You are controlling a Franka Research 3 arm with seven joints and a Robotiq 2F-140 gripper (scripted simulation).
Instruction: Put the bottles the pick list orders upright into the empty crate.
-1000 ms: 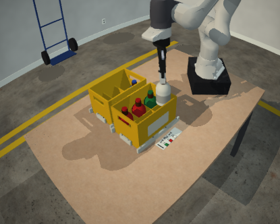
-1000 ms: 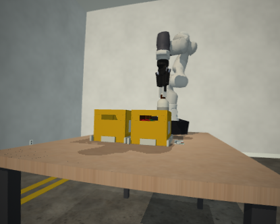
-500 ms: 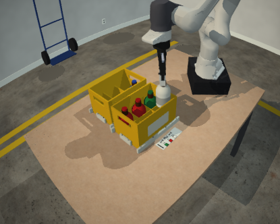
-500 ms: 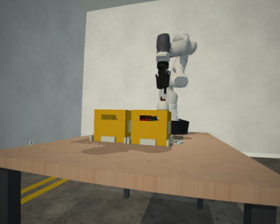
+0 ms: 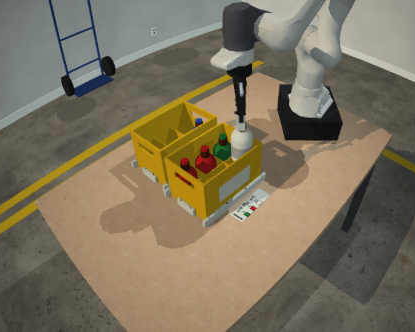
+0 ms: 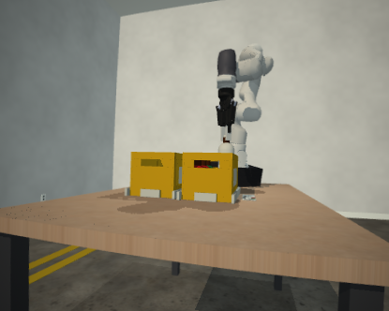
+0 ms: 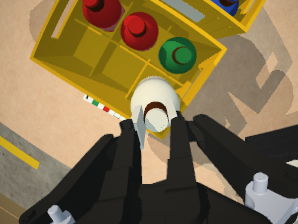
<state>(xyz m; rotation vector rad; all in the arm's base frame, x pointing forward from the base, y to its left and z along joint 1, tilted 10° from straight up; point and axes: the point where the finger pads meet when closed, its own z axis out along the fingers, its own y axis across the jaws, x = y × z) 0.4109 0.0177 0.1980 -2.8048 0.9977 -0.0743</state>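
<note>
Now: the white-capped bottle 8 cm below my hand. The rest, counted from my hand: red-label bottle: 9 cm ahead, 7 cm to the right, 19 cm below; then blue-label bottle: 1 cm ahead, 22 cm to the right, 19 cm below; then green bottle: 1 cm ahead, 8 cm to the right, 19 cm below.
</note>
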